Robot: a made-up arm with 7 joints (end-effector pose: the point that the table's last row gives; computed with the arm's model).
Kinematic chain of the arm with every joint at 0, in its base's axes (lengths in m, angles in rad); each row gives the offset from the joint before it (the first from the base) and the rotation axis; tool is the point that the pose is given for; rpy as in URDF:
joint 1: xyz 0 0 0.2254 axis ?
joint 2: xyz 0 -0.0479 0.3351 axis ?
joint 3: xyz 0 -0.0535 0.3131 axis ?
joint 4: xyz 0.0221 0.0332 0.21 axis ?
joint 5: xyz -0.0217 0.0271 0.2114 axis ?
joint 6: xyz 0 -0.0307 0.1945 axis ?
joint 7: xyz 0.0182 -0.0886 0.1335 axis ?
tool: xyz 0 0 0 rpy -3.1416 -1.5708 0
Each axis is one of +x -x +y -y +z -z.
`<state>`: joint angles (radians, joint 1 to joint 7).
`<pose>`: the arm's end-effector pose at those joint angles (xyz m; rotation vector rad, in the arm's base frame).
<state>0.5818 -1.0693 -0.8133 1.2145 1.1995 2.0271 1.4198</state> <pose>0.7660 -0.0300 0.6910 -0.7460 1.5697 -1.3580</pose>
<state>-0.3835 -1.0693 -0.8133 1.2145 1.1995 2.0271 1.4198</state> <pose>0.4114 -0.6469 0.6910 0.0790 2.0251 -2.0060</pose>
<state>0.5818 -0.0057 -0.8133 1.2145 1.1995 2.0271 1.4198</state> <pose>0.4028 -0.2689 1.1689 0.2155 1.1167 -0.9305</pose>
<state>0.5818 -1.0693 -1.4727 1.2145 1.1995 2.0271 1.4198</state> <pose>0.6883 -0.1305 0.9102 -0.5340 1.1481 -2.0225</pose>
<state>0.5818 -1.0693 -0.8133 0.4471 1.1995 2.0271 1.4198</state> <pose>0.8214 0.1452 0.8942 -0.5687 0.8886 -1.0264</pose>
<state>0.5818 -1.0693 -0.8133 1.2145 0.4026 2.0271 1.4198</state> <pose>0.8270 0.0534 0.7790 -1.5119 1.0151 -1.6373</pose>
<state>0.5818 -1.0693 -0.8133 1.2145 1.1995 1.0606 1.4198</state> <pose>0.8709 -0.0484 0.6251 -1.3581 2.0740 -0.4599</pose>
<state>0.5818 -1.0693 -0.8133 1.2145 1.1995 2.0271 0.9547</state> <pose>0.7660 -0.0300 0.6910 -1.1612 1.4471 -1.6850</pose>
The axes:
joint 1: +z
joint 2: -y
joint 3: +z
joint 4: +y
joint 5: +z
joint 6: -y
joint 7: +x

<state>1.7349 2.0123 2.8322 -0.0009 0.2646 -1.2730 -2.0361</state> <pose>0.1635 -0.7812 0.0223 -1.3664 -0.4243 -0.2034</pose>
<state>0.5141 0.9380 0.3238 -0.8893 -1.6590 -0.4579 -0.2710</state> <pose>-0.6202 -0.6440 0.6349 -0.9600 1.2162 -1.7372</pose>
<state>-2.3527 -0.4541 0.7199 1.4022 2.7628 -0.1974 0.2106</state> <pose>-0.0932 -0.6596 1.0019 -0.0713 0.0541 -1.4054</pose>
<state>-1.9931 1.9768 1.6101 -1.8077 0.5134 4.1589 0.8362</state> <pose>-0.1675 0.6534 0.3393 1.1386 0.6495 0.8327</pose>
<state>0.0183 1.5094 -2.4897 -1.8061 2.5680 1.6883 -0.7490</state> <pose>-0.5567 0.0685 0.9754 -0.3360 0.7803 1.7268</pose>
